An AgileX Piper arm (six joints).
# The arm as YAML. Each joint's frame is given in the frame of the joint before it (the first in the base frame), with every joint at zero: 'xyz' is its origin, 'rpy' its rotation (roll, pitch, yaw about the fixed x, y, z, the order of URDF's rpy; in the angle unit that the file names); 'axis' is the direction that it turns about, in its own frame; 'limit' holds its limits. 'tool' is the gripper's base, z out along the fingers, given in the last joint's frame.
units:
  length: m
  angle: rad
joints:
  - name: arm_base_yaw
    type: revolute
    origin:
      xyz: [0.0, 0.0, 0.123]
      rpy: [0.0, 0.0, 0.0]
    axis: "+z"
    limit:
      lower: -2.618
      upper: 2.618
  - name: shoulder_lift
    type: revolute
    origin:
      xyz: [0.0, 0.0, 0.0]
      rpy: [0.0, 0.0, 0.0]
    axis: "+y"
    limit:
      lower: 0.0
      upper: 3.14
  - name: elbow
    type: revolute
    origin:
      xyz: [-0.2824, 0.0, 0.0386]
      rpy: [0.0, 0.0, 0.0]
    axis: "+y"
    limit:
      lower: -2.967
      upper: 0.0
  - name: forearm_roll
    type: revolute
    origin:
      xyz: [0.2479, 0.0, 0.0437]
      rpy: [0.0, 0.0, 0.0]
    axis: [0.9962, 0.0, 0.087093]
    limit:
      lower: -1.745
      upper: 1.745
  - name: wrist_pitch
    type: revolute
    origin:
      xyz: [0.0, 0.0, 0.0]
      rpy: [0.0, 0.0, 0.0]
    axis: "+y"
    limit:
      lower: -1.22
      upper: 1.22
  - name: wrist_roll
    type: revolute
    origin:
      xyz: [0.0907, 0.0, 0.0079]
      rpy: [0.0, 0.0, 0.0]
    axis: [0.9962, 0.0, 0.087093]
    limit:
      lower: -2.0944
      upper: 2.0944
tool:
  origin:
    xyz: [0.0, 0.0, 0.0]
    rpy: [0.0, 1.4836, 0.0]
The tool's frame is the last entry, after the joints.
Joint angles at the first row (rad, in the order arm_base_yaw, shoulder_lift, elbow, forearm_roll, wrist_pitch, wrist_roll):
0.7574, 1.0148, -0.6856, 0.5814, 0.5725, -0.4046
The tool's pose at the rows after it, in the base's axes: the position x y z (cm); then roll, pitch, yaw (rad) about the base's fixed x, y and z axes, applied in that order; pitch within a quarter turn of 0, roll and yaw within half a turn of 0:
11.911 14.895 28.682 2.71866 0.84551 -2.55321
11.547 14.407 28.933 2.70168 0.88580 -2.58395
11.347 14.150 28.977 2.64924 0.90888 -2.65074
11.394 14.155 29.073 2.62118 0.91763 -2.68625
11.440 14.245 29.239 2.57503 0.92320 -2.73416
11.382 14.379 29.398 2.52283 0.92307 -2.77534
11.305 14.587 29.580 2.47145 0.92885 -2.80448
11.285 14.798 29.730 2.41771 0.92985 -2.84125
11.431 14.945 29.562 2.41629 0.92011 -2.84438
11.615 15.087 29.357 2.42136 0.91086 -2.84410
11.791 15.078 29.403 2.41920 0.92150 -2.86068
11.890 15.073 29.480 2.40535 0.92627 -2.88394
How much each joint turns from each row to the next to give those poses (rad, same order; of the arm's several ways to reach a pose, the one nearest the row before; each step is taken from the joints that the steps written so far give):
0.0000, -0.0447, 0.0330, 0.0230, -0.0373, -0.0146
0.0000, -0.0368, 0.0190, 0.0073, -0.0291, 0.0000
0.0000, -0.0221, 0.0192, 0.0313, -0.0335, 0.0000
0.0000, -0.0024, 0.0024, 0.0164, -0.0166, 0.0000
0.0000, 0.0000, 0.0000, 0.0357, -0.0148, -0.0102
-0.0001, 0.0000, 0.0001, 0.0550, -0.0041, -0.0291
0.0001, 0.0020, -0.0001, 0.0785, -0.0016, -0.0612
-0.0001, 0.0041, 0.0000, 0.0745, -0.0027, -0.0526
0.0001, 0.0110, 0.0000, 0.0087, -0.0023, -0.0037
-0.0001, 0.0122, 0.0000, 0.0021, -0.0042, 0.0000
0.0000, 0.0017, 0.0001, 0.0001, -0.0193, 0.0000
0.0001, 0.0000, -0.0001, 0.0078, -0.0134, 0.0000

